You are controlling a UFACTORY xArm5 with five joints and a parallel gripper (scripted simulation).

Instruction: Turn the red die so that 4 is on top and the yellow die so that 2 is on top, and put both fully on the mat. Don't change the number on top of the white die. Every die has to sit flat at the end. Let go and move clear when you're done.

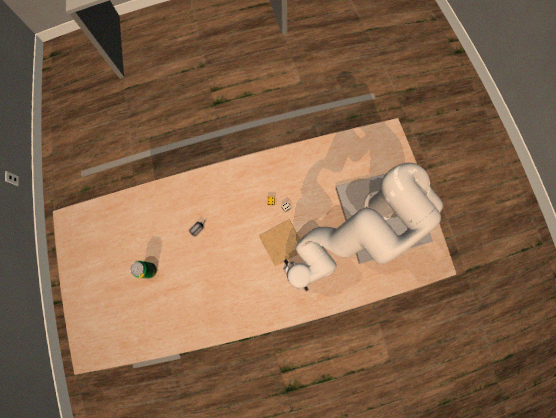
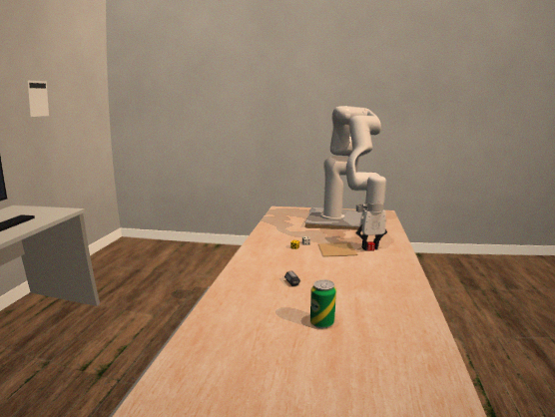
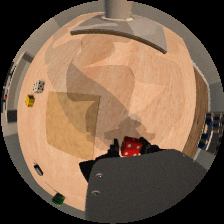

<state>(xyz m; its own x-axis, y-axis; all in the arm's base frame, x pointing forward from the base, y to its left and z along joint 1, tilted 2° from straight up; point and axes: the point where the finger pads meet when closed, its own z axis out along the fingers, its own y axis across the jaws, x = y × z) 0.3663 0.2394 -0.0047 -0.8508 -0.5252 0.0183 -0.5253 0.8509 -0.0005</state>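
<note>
Now: the red die 10 mm below my hand. The rest, counted from my hand: brown mat: 40 mm ahead, 130 mm to the right, 20 mm below; yellow die: 70 mm ahead, 310 mm to the right, 10 mm below; white die: 10 mm ahead, 270 mm to the right, 10 mm below.
</note>
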